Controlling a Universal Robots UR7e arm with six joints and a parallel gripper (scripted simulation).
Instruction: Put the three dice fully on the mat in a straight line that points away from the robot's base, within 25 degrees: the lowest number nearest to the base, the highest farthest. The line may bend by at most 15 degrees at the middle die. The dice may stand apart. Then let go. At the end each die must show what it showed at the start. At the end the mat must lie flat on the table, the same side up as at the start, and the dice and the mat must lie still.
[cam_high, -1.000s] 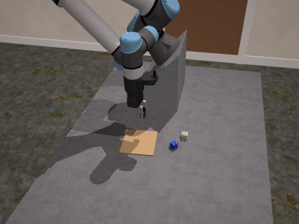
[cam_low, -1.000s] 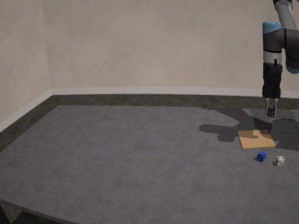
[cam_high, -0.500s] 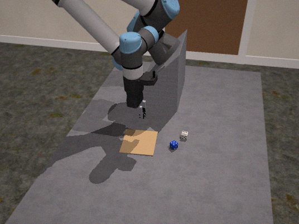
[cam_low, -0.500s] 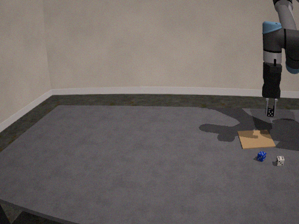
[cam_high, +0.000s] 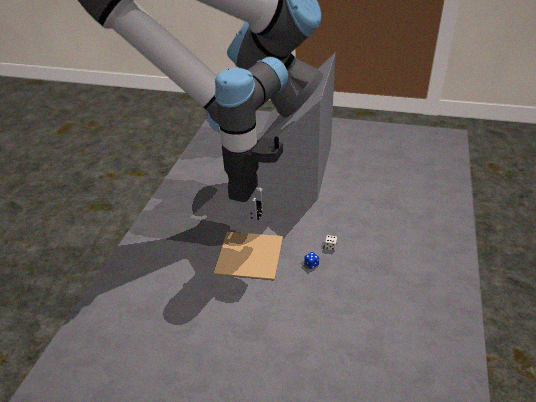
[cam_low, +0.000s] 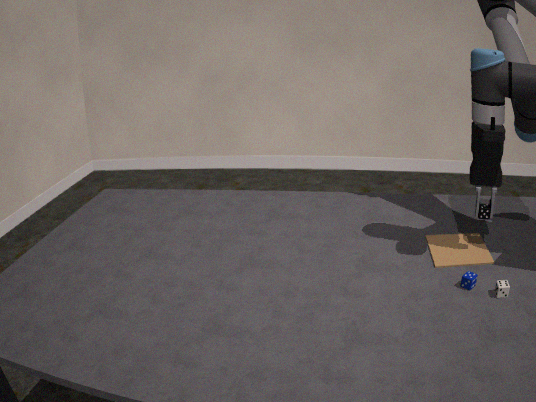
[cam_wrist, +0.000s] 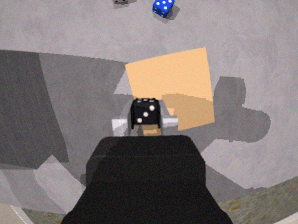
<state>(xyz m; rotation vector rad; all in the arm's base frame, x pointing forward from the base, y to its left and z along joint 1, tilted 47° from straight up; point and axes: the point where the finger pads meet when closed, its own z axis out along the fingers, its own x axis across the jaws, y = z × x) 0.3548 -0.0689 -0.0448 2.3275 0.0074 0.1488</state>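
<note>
My hand is 5 cm short of the tan mat and 10 cm above it. The rest, counted from my hand: white die: 3 cm behind, 17 cm to the left, 9 cm below; then black die: 1 cm below; then blue die: 4 cm ahead, 15 cm to the left, 9 cm below.
</note>
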